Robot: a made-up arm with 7 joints.
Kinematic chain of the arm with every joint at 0, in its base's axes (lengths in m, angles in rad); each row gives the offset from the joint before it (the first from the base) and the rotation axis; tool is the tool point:
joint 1: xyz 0 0 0.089 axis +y
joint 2: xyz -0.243 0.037 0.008 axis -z
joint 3: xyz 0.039 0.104 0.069 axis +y
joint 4: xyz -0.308 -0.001 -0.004 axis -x
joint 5: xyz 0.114 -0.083 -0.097 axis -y
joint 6: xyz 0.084 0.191 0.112 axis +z
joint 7: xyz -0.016 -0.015 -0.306 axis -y
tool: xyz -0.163 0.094 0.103
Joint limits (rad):
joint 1: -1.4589..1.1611
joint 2: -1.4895..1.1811
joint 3: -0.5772..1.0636
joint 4: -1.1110..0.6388
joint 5: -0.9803..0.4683
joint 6: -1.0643..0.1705
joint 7: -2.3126..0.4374
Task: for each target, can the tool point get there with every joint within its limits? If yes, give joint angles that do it. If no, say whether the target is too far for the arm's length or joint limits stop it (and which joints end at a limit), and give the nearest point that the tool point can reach.
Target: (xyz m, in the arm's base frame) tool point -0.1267 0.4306 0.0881
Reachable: yes | joints -0.7029 0.6497 -0.1461 -0.7156 -0.7927 -0.9204 -0.4779
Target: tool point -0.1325 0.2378 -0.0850
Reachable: yes | joints -0.5108 -0.1166 -0.0228 0.4106 0.1535 -0.3269 -1.7085
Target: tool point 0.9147 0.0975 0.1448
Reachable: no: joint limits stop it (at a limit: joint 1, joint 2, joint 3, joint 4, joint 5, joint 7) | nearest point 0.4875 0.1523 0.1475 | short by 0.431 m
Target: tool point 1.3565 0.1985 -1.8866
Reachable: no: too far | nearest point 0.2331 0.0800 -0.6023 | short by 1.710 m
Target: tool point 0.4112 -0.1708 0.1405
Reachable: no: joint limits stop it (at a limit: joint 1, joint 2, joint 3, joint 7) | nearest point 0.3071 -0.0635 0.0683 | short by 0.166 m
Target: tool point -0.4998 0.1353 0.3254
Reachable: yes | joints 0.2982 -0.9786 0.7326 -0.1849 -0.1765 -0.3345 -1.0342
